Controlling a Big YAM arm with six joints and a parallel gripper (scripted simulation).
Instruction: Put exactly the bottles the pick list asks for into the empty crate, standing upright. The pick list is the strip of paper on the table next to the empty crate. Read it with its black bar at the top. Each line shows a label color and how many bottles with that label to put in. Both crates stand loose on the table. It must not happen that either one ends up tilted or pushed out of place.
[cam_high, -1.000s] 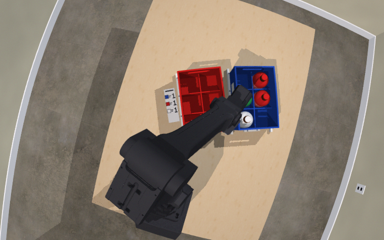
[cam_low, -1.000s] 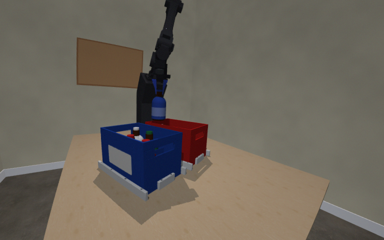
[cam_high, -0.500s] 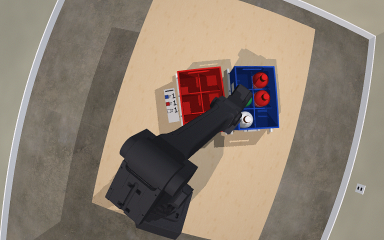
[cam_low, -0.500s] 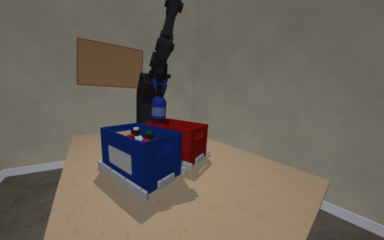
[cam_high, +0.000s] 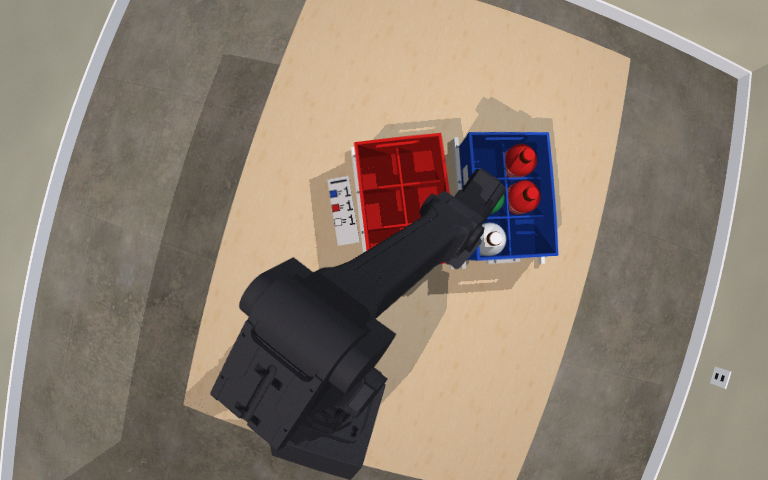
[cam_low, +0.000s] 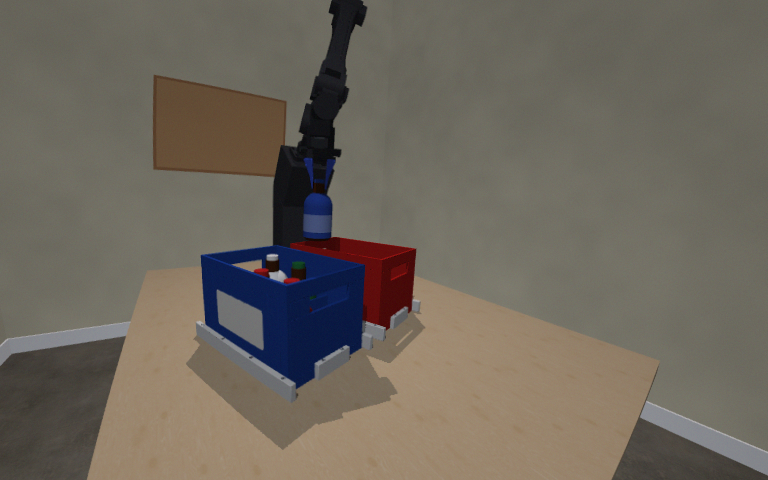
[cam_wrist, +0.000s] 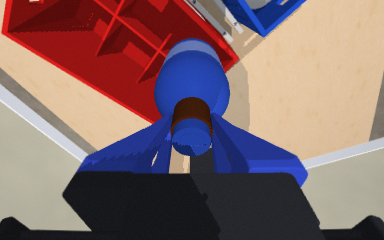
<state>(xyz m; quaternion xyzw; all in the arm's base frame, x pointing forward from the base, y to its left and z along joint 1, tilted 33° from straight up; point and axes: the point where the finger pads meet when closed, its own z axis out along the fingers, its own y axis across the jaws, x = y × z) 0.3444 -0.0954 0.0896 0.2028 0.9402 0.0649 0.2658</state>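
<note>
Right now my hand is 60 mm above the blue-label bottle. Also, from my hand: red crate (60 mm ahead, 80 mm to the left, 240 mm below); green-label bottle (130 mm ahead, 100 mm to the right, 240 mm below); white-label bottle (50 mm ahead, 130 mm to the right, 240 mm below).
</note>
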